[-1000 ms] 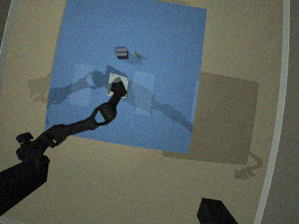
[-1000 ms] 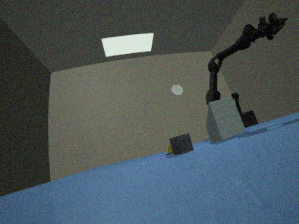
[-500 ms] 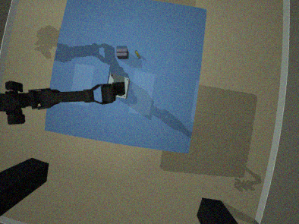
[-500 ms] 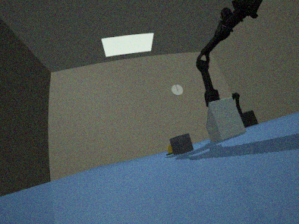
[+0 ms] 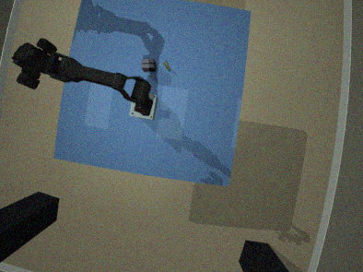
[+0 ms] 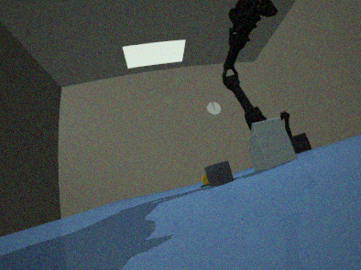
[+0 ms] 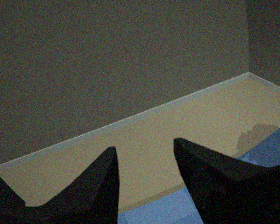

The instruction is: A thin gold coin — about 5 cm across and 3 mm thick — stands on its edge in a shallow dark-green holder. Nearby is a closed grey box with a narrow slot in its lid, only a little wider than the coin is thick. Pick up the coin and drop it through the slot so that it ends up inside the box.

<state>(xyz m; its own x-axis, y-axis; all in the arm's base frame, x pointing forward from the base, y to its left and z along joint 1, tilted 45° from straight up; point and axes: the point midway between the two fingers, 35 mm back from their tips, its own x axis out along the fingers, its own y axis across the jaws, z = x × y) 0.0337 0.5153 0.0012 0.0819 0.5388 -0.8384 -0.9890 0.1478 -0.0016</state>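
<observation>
Right now my gripper tip is 49 cm above the gold coin, 47 cm to the left of it and 27 cm short of it.
</observation>
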